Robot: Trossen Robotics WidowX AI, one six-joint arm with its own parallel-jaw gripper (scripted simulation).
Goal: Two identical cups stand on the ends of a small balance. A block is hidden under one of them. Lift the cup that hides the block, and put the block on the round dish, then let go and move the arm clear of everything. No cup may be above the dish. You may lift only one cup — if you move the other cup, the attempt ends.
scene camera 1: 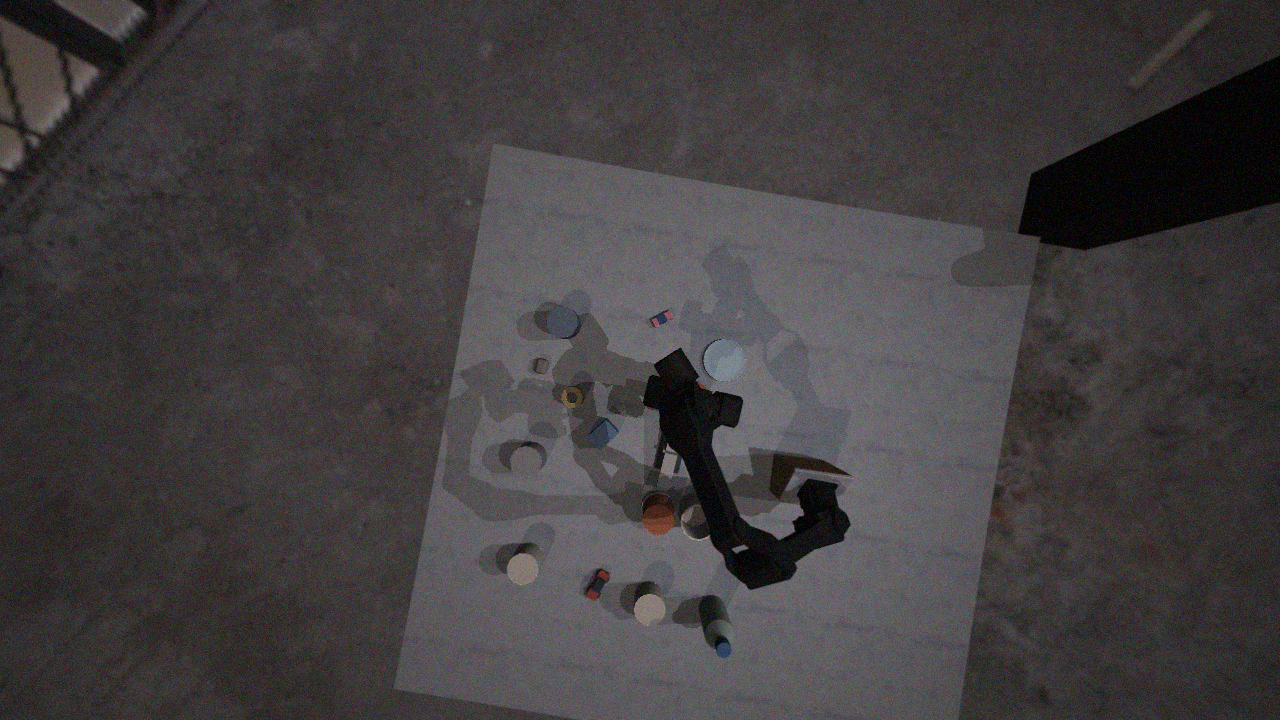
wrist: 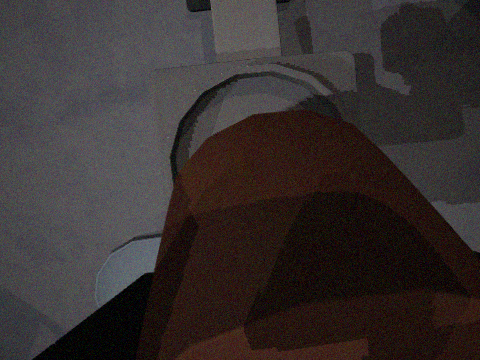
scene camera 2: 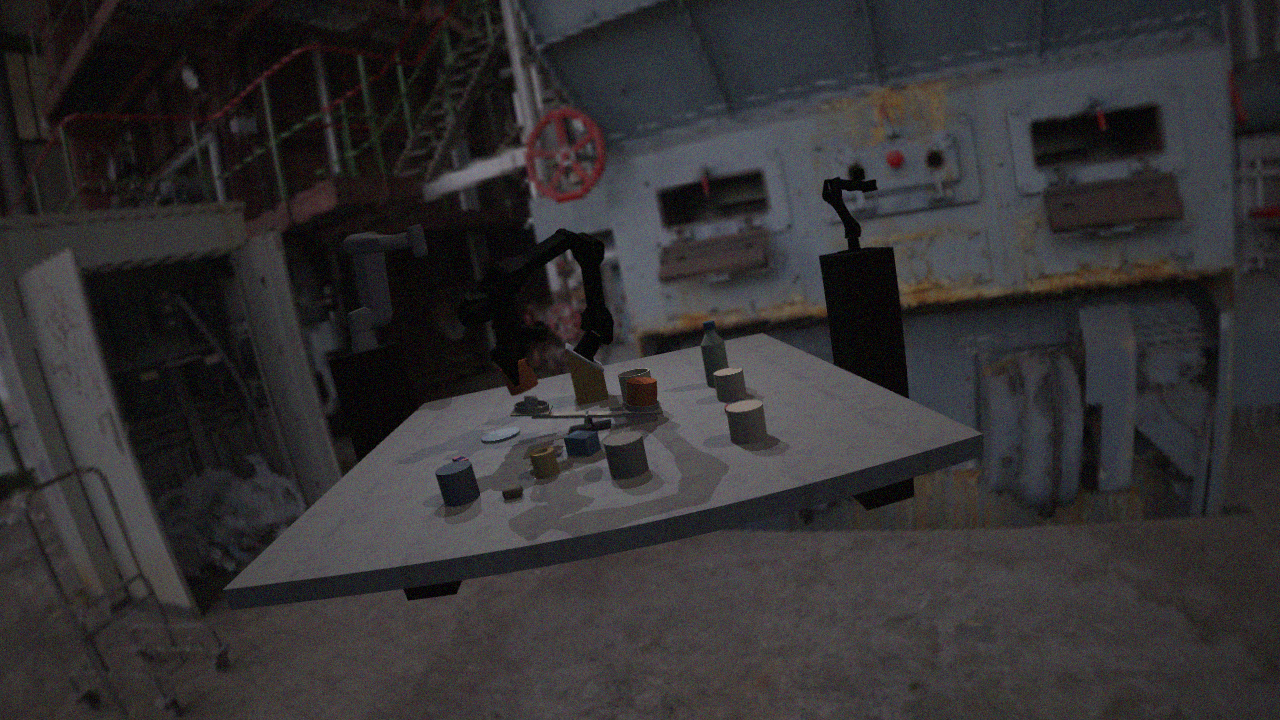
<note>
I see my gripper, a blue cylinder, a blue cube and a bottle.
My gripper is seen too in scene camera 1 and in the wrist view.
</note>
